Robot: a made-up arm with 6 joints. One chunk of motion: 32 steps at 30 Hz.
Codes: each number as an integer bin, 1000 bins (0 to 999) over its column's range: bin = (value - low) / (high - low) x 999, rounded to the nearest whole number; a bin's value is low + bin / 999 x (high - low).
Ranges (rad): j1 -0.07..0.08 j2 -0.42..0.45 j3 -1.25..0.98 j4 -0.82..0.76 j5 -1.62..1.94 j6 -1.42..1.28
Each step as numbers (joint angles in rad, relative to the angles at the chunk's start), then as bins.
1 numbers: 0.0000 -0.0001 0.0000 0.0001 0.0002 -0.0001
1 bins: 466 482 560 519 455 525
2 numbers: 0.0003 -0.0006 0.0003 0.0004 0.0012 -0.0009
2 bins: 468 482 560 519 455 525
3 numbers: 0.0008 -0.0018 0.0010 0.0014 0.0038 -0.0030
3 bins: 472 480 560 519 456 524
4 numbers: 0.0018 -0.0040 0.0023 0.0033 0.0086 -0.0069
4 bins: 478 478 561 521 457 523
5 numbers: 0.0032 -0.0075 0.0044 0.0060 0.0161 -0.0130
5 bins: 488 474 562 522 459 521
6 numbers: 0.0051 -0.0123 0.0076 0.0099 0.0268 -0.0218
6 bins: 500 468 563 525 462 517
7 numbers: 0.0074 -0.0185 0.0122 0.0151 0.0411 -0.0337
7 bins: 515 461 565 528 466 513
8 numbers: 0.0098 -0.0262 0.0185 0.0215 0.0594 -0.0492
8 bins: 531 452 568 532 471 507
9 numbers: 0.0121 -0.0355 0.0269 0.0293 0.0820 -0.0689
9 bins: 547 442 572 537 478 500
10 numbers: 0.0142 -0.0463 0.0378 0.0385 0.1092 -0.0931
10 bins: 561 429 577 543 485 491
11 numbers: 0.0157 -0.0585 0.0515 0.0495 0.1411 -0.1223
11 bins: 571 415 583 550 494 480
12 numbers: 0.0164 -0.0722 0.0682 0.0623 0.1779 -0.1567
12 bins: 575 399 591 558 505 467
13 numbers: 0.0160 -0.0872 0.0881 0.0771 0.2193 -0.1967
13 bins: 573 382 599 567 516 453
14 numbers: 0.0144 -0.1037 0.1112 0.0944 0.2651 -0.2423
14 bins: 562 363 610 578 529 436
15 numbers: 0.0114 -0.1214 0.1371 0.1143 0.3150 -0.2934
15 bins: 542 343 621 591 543 417
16 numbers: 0.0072 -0.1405 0.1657 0.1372 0.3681 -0.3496
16 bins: 514 321 634 605 558 396
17 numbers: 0.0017 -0.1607 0.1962 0.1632 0.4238 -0.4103
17 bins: 478 298 648 622 574 374
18 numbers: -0.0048 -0.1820 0.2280 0.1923 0.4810 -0.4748
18 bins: 434 273 662 640 590 350
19 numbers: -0.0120 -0.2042 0.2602 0.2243 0.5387 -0.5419
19 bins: 386 248 677 660 606 325
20 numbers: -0.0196 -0.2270 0.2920 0.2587 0.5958 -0.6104
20 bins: 336 222 691 682 622 300
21 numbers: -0.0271 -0.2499 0.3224 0.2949 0.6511 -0.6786
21 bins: 286 195 704 705 637 274
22 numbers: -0.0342 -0.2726 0.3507 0.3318 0.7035 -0.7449
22 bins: 238 169 717 728 652 250
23 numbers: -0.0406 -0.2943 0.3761 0.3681 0.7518 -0.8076
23 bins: 196 144 728 751 666 227
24 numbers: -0.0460 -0.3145 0.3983 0.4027 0.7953 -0.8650
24 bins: 160 121 738 773 678 205
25 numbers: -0.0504 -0.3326 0.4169 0.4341 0.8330 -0.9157
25 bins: 131 100 747 793 688 187
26 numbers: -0.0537 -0.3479 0.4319 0.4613 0.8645 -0.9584
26 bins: 109 83 753 810 697 171
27 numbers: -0.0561 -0.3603 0.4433 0.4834 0.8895 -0.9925
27 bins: 93 69 759 824 704 158
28 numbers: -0.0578 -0.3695 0.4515 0.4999 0.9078 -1.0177
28 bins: 81 58 762 835 709 149
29 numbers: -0.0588 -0.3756 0.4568 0.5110 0.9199 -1.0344
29 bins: 75 51 765 842 713 143
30 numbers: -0.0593 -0.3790 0.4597 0.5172 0.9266 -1.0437
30 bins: 71 47 766 845 715 139
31 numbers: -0.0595 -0.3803 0.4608 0.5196 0.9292 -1.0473
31 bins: 70 46 766 847 715 138
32 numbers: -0.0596 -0.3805 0.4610 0.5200 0.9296 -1.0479
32 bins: 69 45 766 847 715 138
